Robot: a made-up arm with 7 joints.
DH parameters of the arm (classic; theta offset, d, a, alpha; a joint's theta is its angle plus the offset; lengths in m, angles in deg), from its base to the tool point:
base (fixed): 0 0 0 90
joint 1: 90 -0.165 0 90
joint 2: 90 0 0 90
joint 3: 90 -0.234 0 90
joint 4: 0 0 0 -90
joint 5: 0 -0.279 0 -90
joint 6: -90 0 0 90
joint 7: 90 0 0 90
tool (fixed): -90 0 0 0
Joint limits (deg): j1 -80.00..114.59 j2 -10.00..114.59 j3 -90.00..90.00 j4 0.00..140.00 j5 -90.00..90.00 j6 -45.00..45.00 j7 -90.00..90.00
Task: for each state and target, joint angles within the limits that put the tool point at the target. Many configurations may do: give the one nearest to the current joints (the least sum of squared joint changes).
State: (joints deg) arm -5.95 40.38 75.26 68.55 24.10 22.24 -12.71
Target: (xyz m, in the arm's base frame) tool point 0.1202 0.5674 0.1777
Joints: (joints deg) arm -11.39 87.94 68.71 54.75 24.10 22.24 -12.71
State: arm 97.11 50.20 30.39 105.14 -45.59 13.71 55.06
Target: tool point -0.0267 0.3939 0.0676
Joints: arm 93.85 24.26 72.36 125.01 -45.59 13.71 55.06
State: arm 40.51 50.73 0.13 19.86 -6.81 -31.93 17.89
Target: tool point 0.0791 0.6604 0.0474
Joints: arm 39.88 82.75 27.94 21.69 -6.81 -31.93 17.89
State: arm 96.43 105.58 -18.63 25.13 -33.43 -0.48 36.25
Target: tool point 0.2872 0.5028 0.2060
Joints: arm 102.16 55.92 -29.33 35.40 -33.43 -0.48 36.25
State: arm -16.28 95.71 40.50 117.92 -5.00 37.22 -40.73
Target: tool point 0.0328 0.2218 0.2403
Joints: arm 12.88 96.79 68.64 122.71 -5.00 37.22 -40.73
